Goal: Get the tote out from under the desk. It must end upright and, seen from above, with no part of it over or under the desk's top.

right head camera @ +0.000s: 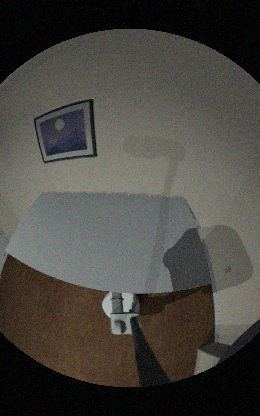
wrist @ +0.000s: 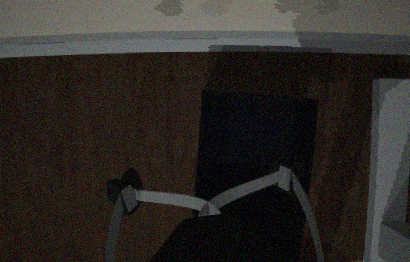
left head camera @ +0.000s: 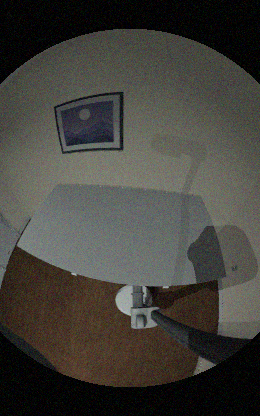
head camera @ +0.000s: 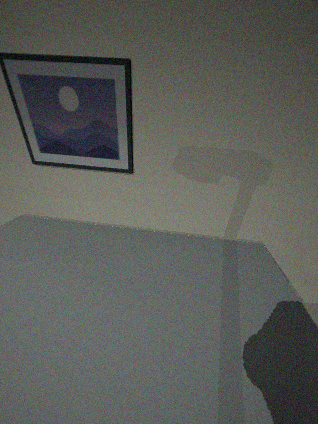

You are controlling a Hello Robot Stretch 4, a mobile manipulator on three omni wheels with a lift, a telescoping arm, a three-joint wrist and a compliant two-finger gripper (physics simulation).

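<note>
The tote shows in the wrist view as a near-black, dark blue box on the floor under the desk, in front of the wall. It does not show in the head views. The desk's pale grey top fills the middle of the head views. My gripper is open. In the wrist view its left fingertip shows over the floor left of the tote, and its right fingertip shows over the tote's dark surface near its right side. Darkness hides the tote's rim and whether a finger touches it.
A pale desk leg stands right of the tote. The wall's baseboard runs behind it. A framed picture hangs above the desk. A pale box-like thing shows at the lower right.
</note>
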